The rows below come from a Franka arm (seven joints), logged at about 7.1 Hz.
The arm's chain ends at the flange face. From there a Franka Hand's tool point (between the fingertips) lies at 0.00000 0.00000 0.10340 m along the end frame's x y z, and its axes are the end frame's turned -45 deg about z.
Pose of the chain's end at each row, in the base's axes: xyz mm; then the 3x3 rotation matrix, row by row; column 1 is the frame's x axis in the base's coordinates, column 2 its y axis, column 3 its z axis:
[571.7 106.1 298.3], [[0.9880 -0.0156 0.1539], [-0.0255 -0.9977 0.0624], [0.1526 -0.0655 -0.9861]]
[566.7 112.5 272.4], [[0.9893 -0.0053 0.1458], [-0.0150 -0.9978 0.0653], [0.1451 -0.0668 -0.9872]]
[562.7 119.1 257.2], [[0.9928 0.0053 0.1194], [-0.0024 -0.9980 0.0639], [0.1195 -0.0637 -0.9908]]
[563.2 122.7 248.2], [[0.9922 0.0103 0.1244], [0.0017 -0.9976 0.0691], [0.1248 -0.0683 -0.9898]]
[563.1 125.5 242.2], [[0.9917 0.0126 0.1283], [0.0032 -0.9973 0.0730], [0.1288 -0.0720 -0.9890]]
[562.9 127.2 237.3], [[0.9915 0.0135 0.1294], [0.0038 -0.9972 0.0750], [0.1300 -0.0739 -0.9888]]
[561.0 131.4 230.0], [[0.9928 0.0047 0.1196], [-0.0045 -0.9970 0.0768], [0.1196 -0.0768 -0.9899]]
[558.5 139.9 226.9], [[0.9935 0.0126 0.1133], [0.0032 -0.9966 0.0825], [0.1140 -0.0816 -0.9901]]
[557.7 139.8 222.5], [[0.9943 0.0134 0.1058], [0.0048 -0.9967 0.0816], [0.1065 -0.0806 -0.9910]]
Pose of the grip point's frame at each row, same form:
[587.6 112.6 196.3], [[0.7097 0.6876 0.1539], [0.6874 -0.7235 0.0624], [0.1542 0.0616 -0.9861]]
[581.8 119.3 170.3], [[0.7033 0.6958 0.1458], [0.6949 -0.7162 0.0653], [0.1498 0.0554 -0.9872]]
[575.0 125.7 154.8], [[0.6983 0.7058 0.1194], [0.7040 -0.7074 0.0639], [0.1295 0.0395 -0.9908]]
[576.1 129.8 145.9], [[0.6943 0.7089 0.1244], [0.7066 -0.7042 0.0691], [0.1365 0.0400 -0.9898]]
[576.4 133.0 139.9], [[0.6923 0.7101 0.1283], [0.7075 -0.7029 0.0730], [0.1420 0.0402 -0.9890]]
[576.3 135.0 135.1], [[0.6916 0.7106 0.1294], [0.7078 -0.7024 0.0750], [0.1442 0.0397 -0.9888]]
[573.4 139.3 127.6], [[0.6987 0.7053 0.1196], [0.7018 -0.7082 0.0768], [0.1389 0.0303 -0.9899]]
[570.2 148.4 124.5], [[0.6936 0.7114 0.1133], [0.7070 -0.7024 0.0825], [0.1383 0.0229 -0.9901]]
[568.6 148.2 120.0], [[0.6936 0.7126 0.1058], [0.7082 -0.7014 0.0816], [0.1323 0.0183 -0.9910]]

